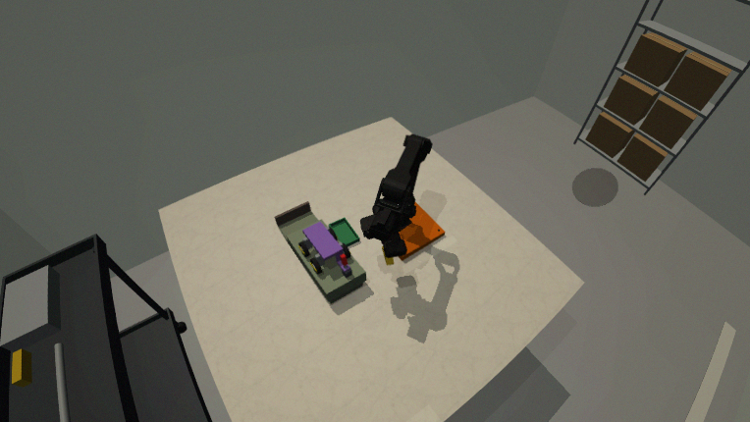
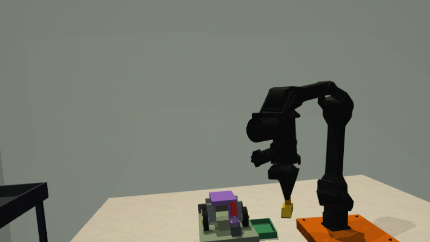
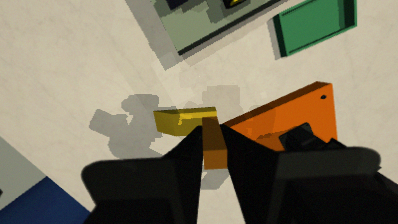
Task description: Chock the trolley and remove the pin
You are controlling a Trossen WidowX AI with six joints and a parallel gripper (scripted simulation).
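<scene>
Now: the trolley 13 cm ahead of my gripper tip, 16 cm to the right of it and 6 cm below it. The rest, counted from my gripper tip: red-headed stop pin 13 cm ahead, 5 cm to the right, 5 cm below; yellow chock 1 cm ahead, 2 cm to the left, 1 cm below; grey-green ramp 13 cm ahead, 16 cm to the right, 13 cm below.
</scene>
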